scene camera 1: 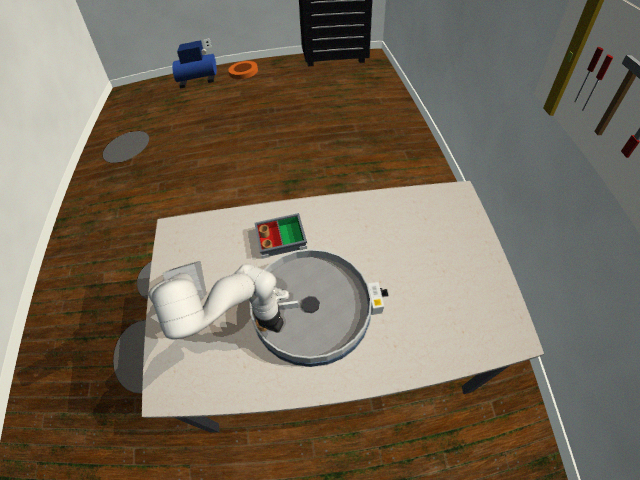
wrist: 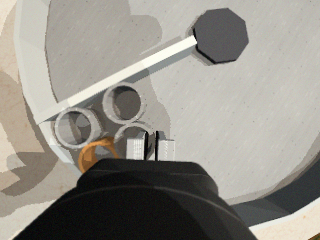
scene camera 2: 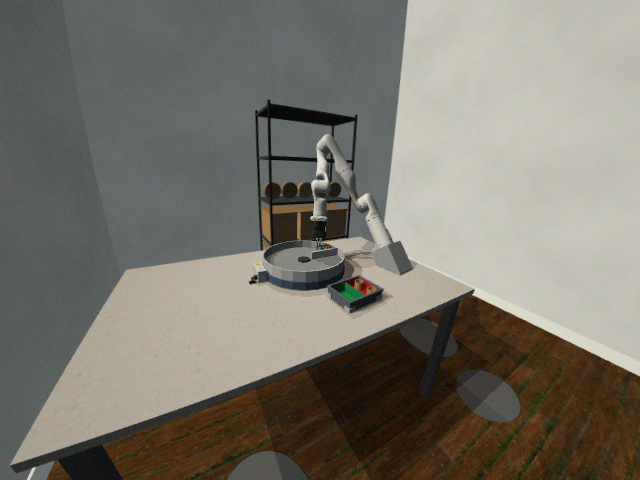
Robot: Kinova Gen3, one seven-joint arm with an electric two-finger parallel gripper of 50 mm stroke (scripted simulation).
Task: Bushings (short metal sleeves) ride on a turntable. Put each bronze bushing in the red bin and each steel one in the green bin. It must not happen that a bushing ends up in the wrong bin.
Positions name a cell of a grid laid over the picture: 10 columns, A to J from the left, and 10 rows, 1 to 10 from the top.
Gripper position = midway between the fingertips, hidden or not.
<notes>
In view: my gripper (wrist: E6), a steel bushing (wrist: C6), a steel bushing (wrist: D5), a grey turntable (scene camera 1: F7) and a bin (scene camera 1: E5).
The grey turntable is seen too in the wrist view (wrist: H5).
</notes>
